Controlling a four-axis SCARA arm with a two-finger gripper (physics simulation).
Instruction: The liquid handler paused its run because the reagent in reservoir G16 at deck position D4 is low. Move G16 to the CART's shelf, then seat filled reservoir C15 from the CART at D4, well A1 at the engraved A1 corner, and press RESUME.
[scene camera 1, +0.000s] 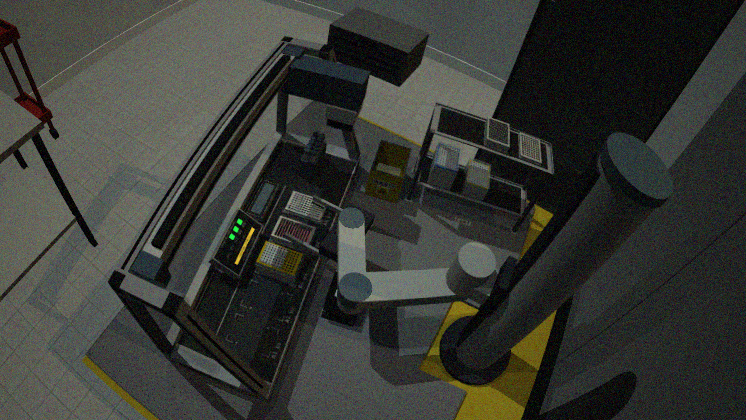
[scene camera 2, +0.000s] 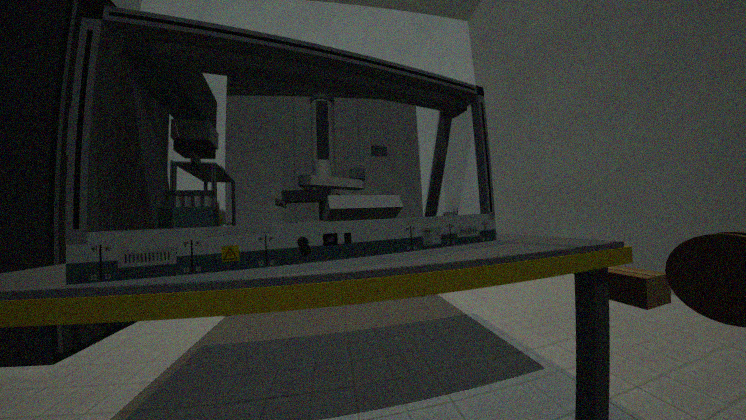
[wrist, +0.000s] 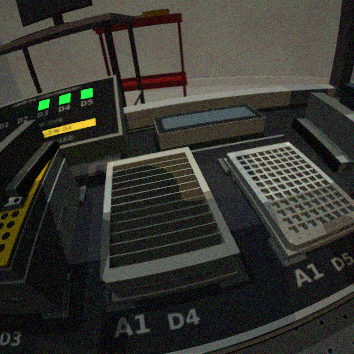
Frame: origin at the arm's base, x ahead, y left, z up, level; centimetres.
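Seen in the pictures: gripper, between the fingertips: (scene camera 1: 299, 215) (scene camera 2: 303, 200) (wrist: 169, 115); arm's base, origin of its link: (scene camera 1: 475, 350).
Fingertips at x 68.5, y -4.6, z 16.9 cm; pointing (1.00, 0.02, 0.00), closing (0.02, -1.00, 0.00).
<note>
Offsets run from my fingertips to a thing's middle. "pt": to the spot under its first point.
Reservoir G16 {dx +0.8, dy +1.9, dz -8.2 cm} (scene camera 1: 293, 230) (wrist: 167, 215), a pale frame with parallel troughs, sits level at D4, beside the engraved "A1 D4". My gripper (wrist: 169, 115) is open wide and empty in the wrist view. Its fingers stand above the deck, one over the D3 rack's side and one beyond the D5 plate, with G16 between and below them. In scene camera 1 the arm hides most of the gripper. The cart (scene camera 1: 459, 125) has items on two levels; I cannot tell which is C15. The status panel {pt dx +11.7, dy +17.5, dz -3.0 cm} (scene camera 1: 237, 242) (wrist: 65, 112) shows three green squares and a yellow bar. The RESUME button cannot be made out.
A yellow-topped rack {dx -1.8, dy +14.0, dz -6.6 cm} (scene camera 1: 279, 258) (wrist: 10, 225) stands at D3 and a white well plate {dx +3.5, dy -10.3, dz -9.1 cm} (scene camera 1: 305, 204) (wrist: 300, 192) at D5, close on either side. A low block {pt dx +17.2, dy -3.6, dz -7.5 cm} (scene camera 1: 262, 198) (wrist: 210, 125) lies behind D4. A yellow bin (scene camera 1: 388, 169) stands between the deck and cart.
</note>
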